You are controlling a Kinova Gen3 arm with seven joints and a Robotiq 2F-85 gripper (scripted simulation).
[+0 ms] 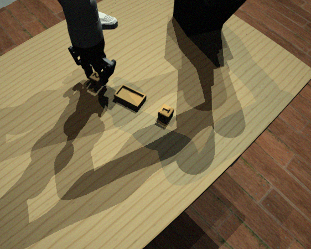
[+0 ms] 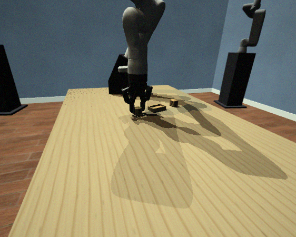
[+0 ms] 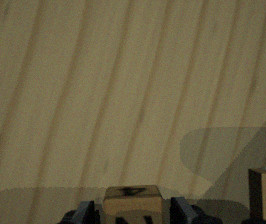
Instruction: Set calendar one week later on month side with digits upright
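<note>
Now: the cube 10 mm below my hand. Also, from my hand: wooden tray: 50 mm behind, 90 mm to the left, 20 mm below.
</note>
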